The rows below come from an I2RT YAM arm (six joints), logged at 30 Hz.
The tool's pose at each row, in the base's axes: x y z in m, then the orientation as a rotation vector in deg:
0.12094 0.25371 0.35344 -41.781 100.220 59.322
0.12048 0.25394 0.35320 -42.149 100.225 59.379
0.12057 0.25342 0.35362 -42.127 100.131 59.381
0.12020 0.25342 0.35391 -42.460 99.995 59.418
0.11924 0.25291 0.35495 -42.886 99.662 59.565
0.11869 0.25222 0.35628 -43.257 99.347 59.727
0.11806 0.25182 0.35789 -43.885 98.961 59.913
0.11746 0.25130 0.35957 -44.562 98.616 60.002
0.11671 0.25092 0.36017 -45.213 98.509 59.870
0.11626 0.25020 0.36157 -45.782 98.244 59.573
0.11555 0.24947 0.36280 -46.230 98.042 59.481
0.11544 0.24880 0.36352 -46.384 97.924 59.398
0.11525 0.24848 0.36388 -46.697 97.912 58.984
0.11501 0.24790 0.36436 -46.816 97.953 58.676
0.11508 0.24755 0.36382 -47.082 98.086 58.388
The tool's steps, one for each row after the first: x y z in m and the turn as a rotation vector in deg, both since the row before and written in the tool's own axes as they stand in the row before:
0.00039 0.00041 0.00006 -0.206 0.193 -0.145
-0.00041 -0.00018 -0.00051 -0.008 -0.085 -0.034
-0.00013 0.00040 -0.00021 -0.201 0.064 -0.207
-0.00059 0.00089 -0.00106 -0.354 -0.042 -0.289
-0.00101 0.00057 -0.00110 -0.336 -0.056 -0.245
-0.00125 0.00085 -0.00092 -0.484 0.024 -0.388
-0.00133 0.00079 -0.00103 -0.434 0.085 -0.441
-0.00028 0.00065 -0.00075 -0.231 0.263 -0.426
-0.00112 0.00049 -0.00109 -0.108 0.104 -0.553
-0.00087 0.00065 -0.00117 -0.182 0.084 -0.357
-0.00060 0.00001 -0.00079 -0.036 -0.007 -0.174
-0.00026 0.00013 -0.00043 0.132 0.172 -0.368
-0.00033 0.00009 -0.00071 0.160 0.107 -0.196
0.00051 -0.00035 -0.00018 0.091 0.255 -0.207

